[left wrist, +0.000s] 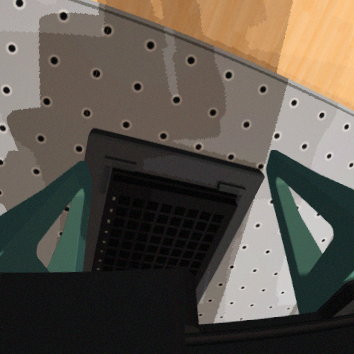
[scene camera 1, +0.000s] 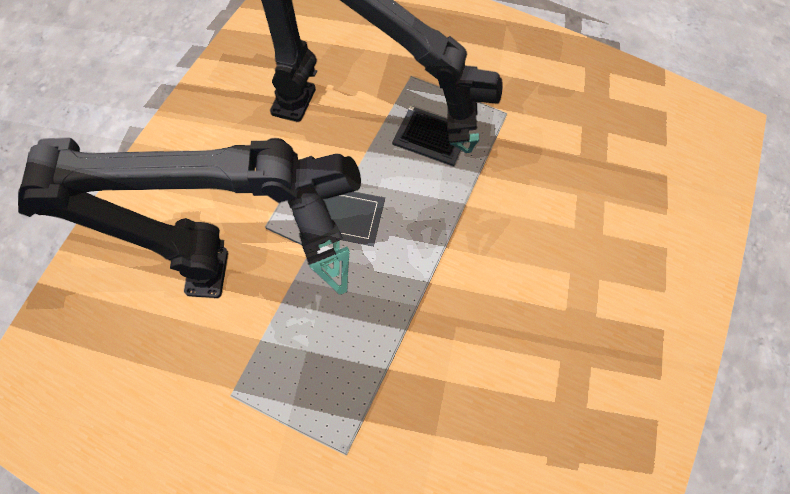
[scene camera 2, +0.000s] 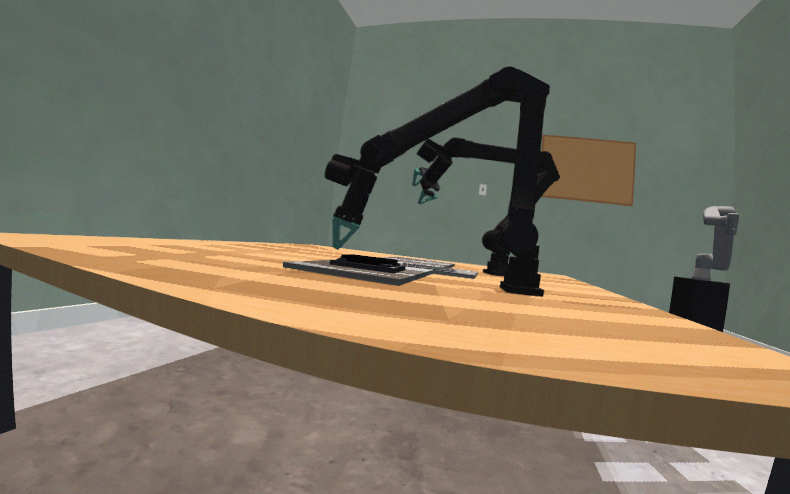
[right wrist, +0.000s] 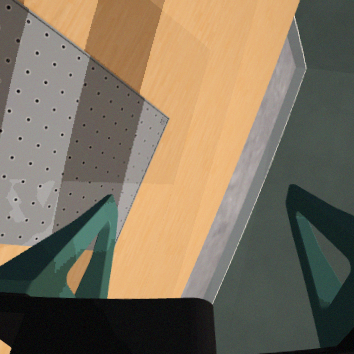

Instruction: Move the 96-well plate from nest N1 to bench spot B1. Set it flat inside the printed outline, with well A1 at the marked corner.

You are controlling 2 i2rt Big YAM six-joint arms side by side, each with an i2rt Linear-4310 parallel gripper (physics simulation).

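Where they show: left gripper, fingertip midpoint: (left wrist: 178, 163) (scene camera 1: 467, 136) (scene camera 2: 336, 247); right gripper, fingertip midpoint: (scene camera 1: 339, 284) (scene camera 2: 416, 194) (right wrist: 200, 197); left arm's base, link origin: (scene camera 1: 293, 101) (scene camera 2: 520, 291); right arm's base, link origin: (scene camera 1: 207, 272) (scene camera 2: 497, 274).
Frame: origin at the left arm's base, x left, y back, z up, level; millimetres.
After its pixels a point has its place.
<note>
The black 96-well plate (scene camera 1: 426, 129) {x -9, y -362, z 38 mm} (scene camera 2: 368, 258) {x 32, y -370, z 38 mm} (left wrist: 162, 225) {x -10, y -411, z 39 mm} lies in the dark nest N1 (scene camera 1: 429, 154) {x -68, y -387, z 25 mm} (scene camera 2: 372, 266) {x 53, y -354, z 22 mm} (left wrist: 175, 156) {x -11, y -456, z 25 mm}. Small pale marks run along its left side in the left wrist view; well A1 cannot be made out. My left gripper (scene camera 1: 466, 145) {x -8, y -465, z 55 mm} (scene camera 2: 337, 247) {x -8, y -465, z 55 mm} (left wrist: 178, 163) {x -8, y -465, z 55 mm} is open and empty above the nest, its fingers on either side of the nest's far end. The printed outline of B1 (scene camera 1: 372, 220) {x -275, y -308, z 15 mm} is partly hidden by the right arm. My right gripper (scene camera 1: 340, 290) {x -524, y -333, z 278 mm} (scene camera 2: 420, 191) {x -524, y -333, z 278 mm} (right wrist: 200, 197) {x -524, y -333, z 278 mm} is open and empty, high above the board beside B1.
The grey perforated board (scene camera 1: 326, 372) {x -639, y -322, z 13 mm} (left wrist: 115, 95) {x 31, y -485, z 13 mm} (right wrist: 42, 100) {x -551, y -365, z 13 mm} lies on the wooden table (scene camera 1: 495, 396) {x -582, y -680, z 0 mm} (scene camera 2: 262, 302) {x 476, y -390, z 0 mm} (right wrist: 200, 125) {x -920, y -435, z 0 mm}. The right arm's forearm and wrist (scene camera 1: 314, 218) {x -461, y -275, z 381 mm} hang over part of the B1 mat (scene camera 1: 378, 212) {x -251, y -315, z 15 mm}. The table edge shows in the right wrist view.
</note>
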